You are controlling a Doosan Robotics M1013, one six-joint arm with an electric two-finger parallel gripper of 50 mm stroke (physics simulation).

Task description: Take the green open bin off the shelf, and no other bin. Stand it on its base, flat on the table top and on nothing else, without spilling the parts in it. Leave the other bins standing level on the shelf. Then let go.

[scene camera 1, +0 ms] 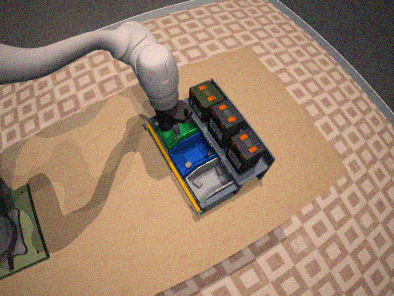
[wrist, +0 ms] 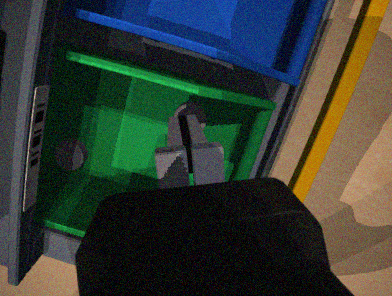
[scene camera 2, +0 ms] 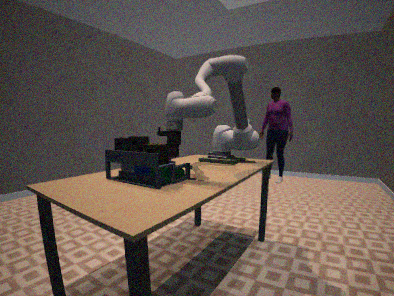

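Where they show: gripper, fingertip midpoint: [scene camera 1: 177,133] [wrist: 183,133]; arm's base at its link origin: [scene camera 1: 5,237] [scene camera 2: 221,157].
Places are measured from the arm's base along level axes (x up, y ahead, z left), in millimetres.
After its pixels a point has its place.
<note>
The green open bin [scene camera 1: 189,131] @(z 86, x 56, y 825 mm) [scene camera 2: 178,172] @(z 181, x 19, y 790 mm) [wrist: 135,130] @(z 134, x -16, y 821 mm) stands at one end of the lower tier of the shelf [scene camera 1: 172,167] [scene camera 2: 132,162] @(z 59, x 84, y 992 mm), next to the blue bin [scene camera 1: 192,150] @(z 46, x -16, y 820 mm) [wrist: 195,20] @(z 44, x -16, y 808 mm). The grey bin [scene camera 1: 212,186] @(z -109, x -16, y 823 mm) is beyond the blue one. A round dark part [wrist: 71,154] @(z 168, x -6, y 861 mm) lies in the green bin; another round part [wrist: 197,111] @(z 101, x -6, y 783 mm) is partly hidden behind the fingertips. My gripper [scene camera 1: 176,131] @(z 110, x 32, y 788 mm) [wrist: 183,133] @(z 110, x 32, y 788 mm) is shut with nothing between its fingers. It points down over the inside of the green bin; in scene camera 2 its fingertips are hidden. Whether they touch anything is unclear.
Three dark boxes [scene camera 1: 207,97] @(z 119, x 172, y 902 mm) [scene camera 1: 227,120] @(z -6, x 207, y 903 mm) [scene camera 1: 246,150] @(z -112, x 197, y 909 mm) with orange marks stand on the upper tier behind the bins. A yellow strip [wrist: 345,75] @(z 44, x 40, y 719 mm) runs along the shelf's front. The shelf stands on the wooden table [scene camera 1: 125,215] @(z -82, x -25, y 501 mm) [scene camera 2: 110,202] @(z 210, x -25, y 1224 mm). A person [scene camera 2: 278,117] stands beyond the table.
</note>
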